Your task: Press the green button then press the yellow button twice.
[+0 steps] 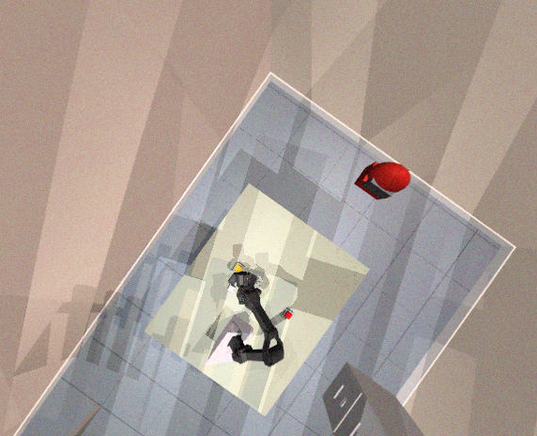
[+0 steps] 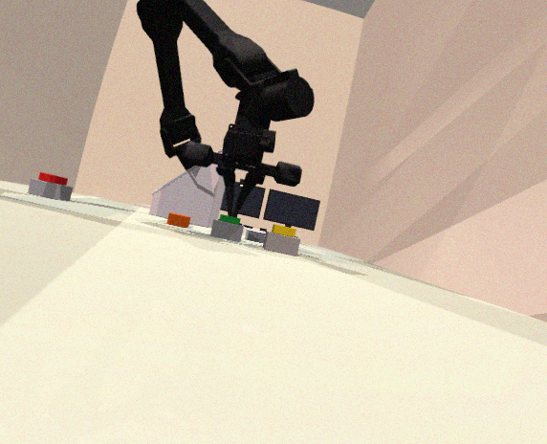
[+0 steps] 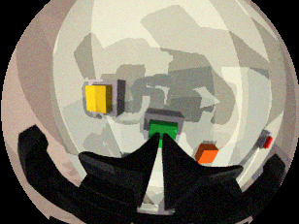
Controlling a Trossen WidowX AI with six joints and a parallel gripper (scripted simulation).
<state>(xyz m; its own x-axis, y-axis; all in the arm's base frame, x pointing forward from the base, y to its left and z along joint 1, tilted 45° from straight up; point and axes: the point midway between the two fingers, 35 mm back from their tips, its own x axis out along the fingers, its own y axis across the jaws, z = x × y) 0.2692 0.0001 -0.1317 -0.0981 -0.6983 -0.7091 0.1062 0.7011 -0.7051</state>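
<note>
My gripper tip is now 10 mm above the green button. Round my gripper tip: red button: 310 mm to the right, 50 mm behind; then orange block: 90 mm to the right, 60 mm behind, 30 mm below; then yellow button: 80 mm to the left, 40 mm ahead.
</note>
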